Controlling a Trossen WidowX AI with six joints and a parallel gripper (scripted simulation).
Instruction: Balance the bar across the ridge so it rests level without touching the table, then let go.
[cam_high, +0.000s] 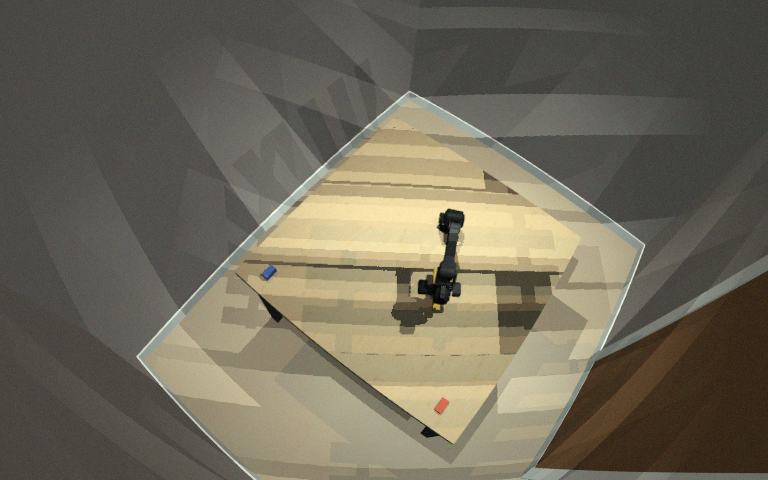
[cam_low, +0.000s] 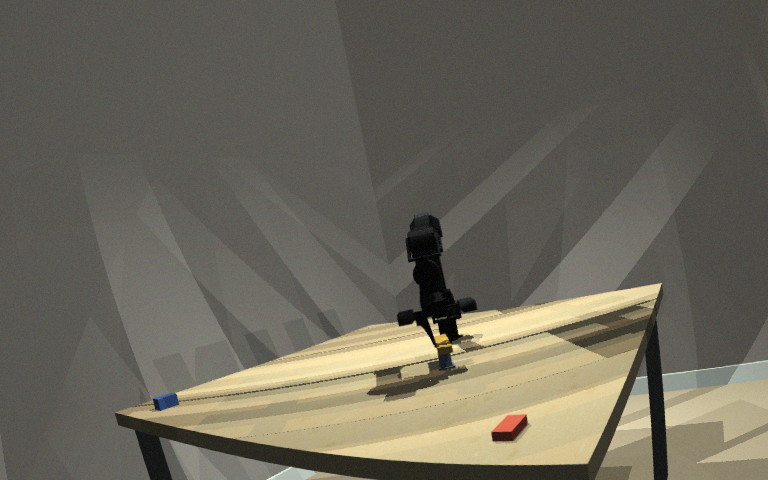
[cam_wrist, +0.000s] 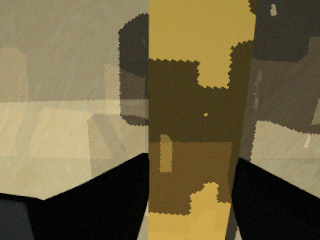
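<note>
The yellow bar lies 2 cm behind my gripper tip and 2 cm to the right of it. Also, from my gripper tip: blue block: 39 cm ahead, 68 cm to the right, 4 cm below; then red block: 39 cm ahead, 32 cm to the left, 5 cm below.
</note>
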